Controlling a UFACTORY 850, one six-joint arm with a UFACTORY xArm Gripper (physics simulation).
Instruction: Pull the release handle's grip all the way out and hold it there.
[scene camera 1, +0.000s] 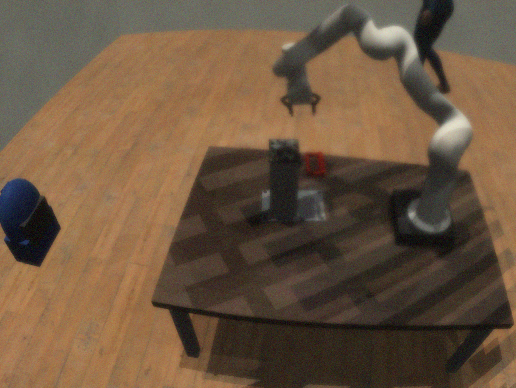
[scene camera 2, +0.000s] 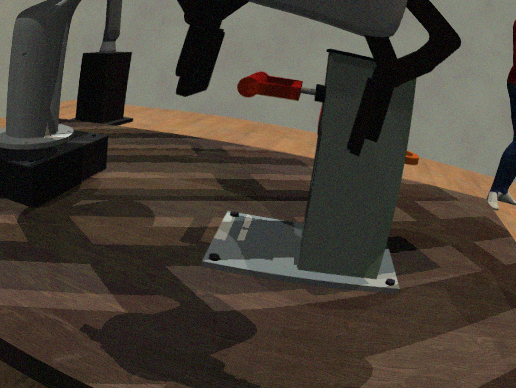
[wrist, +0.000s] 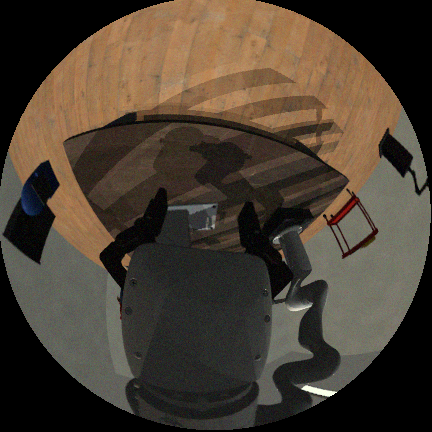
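I can see my gripper (scene camera 2: 270, 117), and scene camera 1 shows my gripper (scene camera 1: 303, 114) too, as does the wrist view, where I find my gripper (wrist: 204, 203) again. There is also a pale base plate (scene camera 2: 244, 244), and the wrist view shows me the pale base plate (wrist: 201, 215) as well.
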